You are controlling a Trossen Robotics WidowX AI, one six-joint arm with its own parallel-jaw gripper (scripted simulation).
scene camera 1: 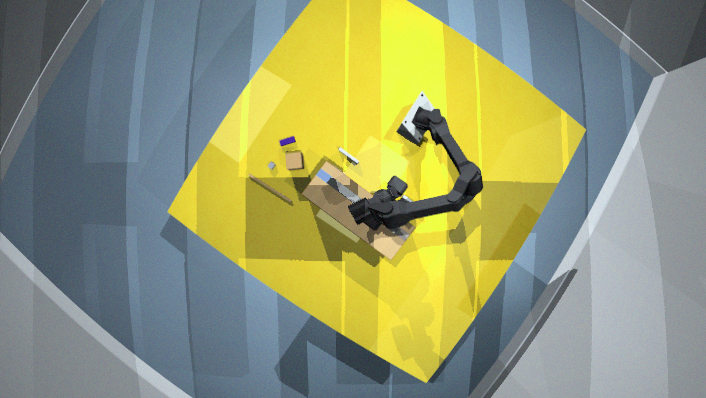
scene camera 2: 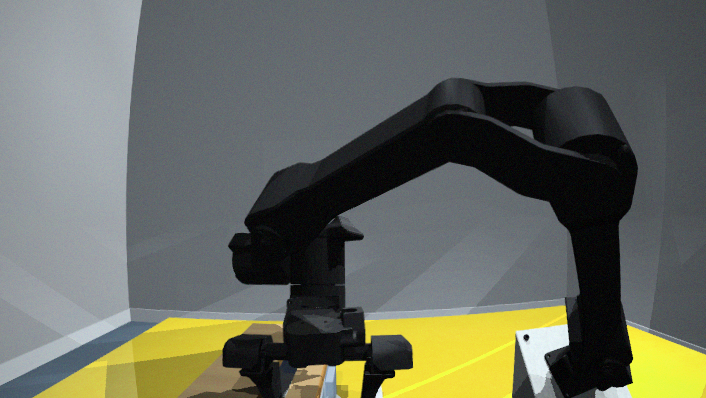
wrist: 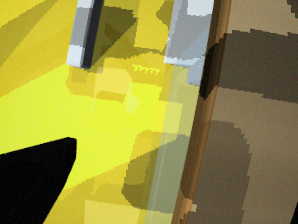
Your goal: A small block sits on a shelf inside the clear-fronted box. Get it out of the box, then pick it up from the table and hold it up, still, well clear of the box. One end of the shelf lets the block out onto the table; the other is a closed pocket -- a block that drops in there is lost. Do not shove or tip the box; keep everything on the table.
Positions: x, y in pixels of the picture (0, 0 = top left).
Scene:
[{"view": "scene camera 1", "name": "long tan box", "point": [331, 190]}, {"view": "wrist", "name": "gripper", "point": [168, 165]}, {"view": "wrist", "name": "long tan box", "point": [221, 147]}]

